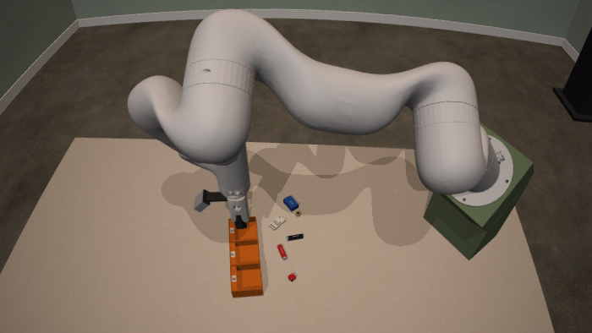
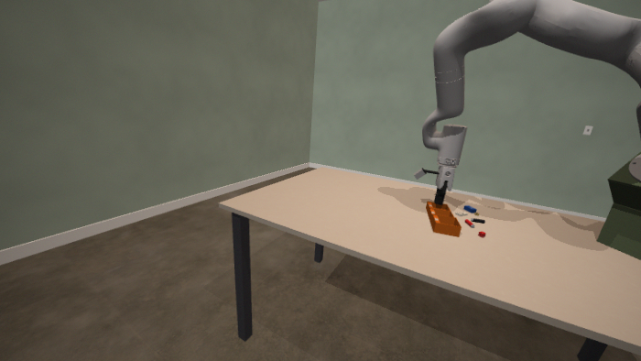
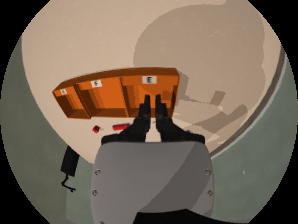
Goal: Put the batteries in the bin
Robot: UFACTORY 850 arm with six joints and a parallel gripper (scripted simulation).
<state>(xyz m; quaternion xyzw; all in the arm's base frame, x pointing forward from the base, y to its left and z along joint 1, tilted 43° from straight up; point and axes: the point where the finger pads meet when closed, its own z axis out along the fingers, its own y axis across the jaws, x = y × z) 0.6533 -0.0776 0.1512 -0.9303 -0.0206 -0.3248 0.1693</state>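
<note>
Right now my hand is 2 cm past the orange bin, 9 cm to the right of it and 4 cm above it. Also, from my hand: red cylindrical battery 12 cm behind, 6 cm to the left, 5 cm below; then white domino-like tile 10 cm behind, 4 cm to the right, 6 cm below; then black battery 16 cm behind, 1 cm to the left, 5 cm below.
</note>
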